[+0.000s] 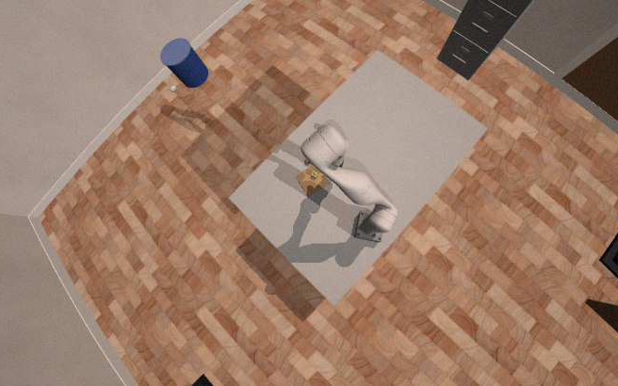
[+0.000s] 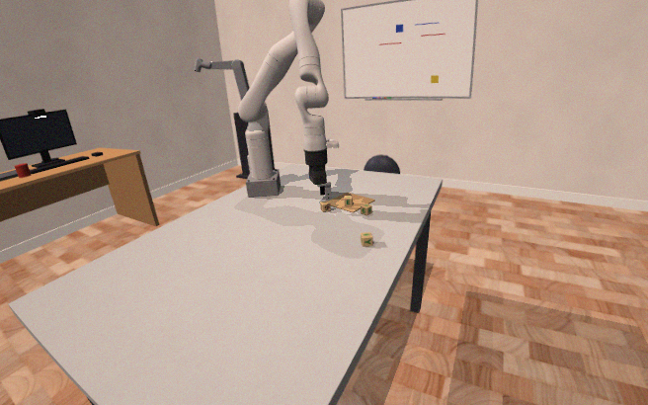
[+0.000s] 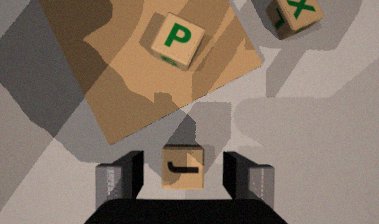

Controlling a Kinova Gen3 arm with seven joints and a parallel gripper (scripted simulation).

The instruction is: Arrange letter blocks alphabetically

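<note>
Right now the tan mat is 5 cm ahead of my hand, 10 cm to the left of it and 7 cm below it. Round my hand: X block (14 cm ahead, 3 cm to the left, 5 cm below).
</note>
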